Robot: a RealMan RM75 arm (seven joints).
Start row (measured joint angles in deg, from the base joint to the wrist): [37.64 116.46 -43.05 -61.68 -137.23 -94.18 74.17]
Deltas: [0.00 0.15 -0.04 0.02 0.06 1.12 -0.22]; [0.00 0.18 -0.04 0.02 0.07 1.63 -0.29]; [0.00 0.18 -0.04 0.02 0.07 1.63 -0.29]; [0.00 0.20 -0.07 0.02 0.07 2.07 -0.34]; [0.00 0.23 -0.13 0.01 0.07 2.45 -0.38]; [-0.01 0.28 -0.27 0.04 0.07 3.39 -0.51]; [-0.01 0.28 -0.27 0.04 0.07 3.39 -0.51]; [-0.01 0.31 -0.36 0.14 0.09 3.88 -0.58]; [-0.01 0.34 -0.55 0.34 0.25 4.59 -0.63]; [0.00 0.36 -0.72 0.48 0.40 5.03 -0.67]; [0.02 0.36 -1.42 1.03 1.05 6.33 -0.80]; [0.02 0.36 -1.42 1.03 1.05 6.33 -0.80]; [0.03 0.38 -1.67 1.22 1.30 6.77 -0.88]
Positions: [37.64 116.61 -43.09 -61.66 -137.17 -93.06 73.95]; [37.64 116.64 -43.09 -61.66 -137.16 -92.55 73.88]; [37.64 116.64 -43.09 -61.66 -137.16 -92.55 73.88]; [37.64 116.66 -43.12 -61.66 -137.16 -92.11 73.83]; [37.64 116.69 -43.18 -61.67 -137.16 -91.73 73.79]; [37.63 116.74 -43.32 -61.64 -137.16 -90.79 73.66]; [37.63 116.74 -43.32 -61.64 -137.16 -90.79 73.66]; [37.63 116.77 -43.41 -61.54 -137.14 -90.30 73.59]; [37.63 116.80 -43.60 -61.34 -136.98 -89.59 73.54]; [37.64 116.82 -43.77 -61.20 -136.83 -89.15 73.50]; [37.66 116.82 -44.47 -60.65 -136.18 -87.85 73.37]; [37.66 116.82 -44.47 -60.65 -136.18 -87.85 73.37]; [37.67 116.84 -44.72 -60.46 -135.93 -87.41 73.29]
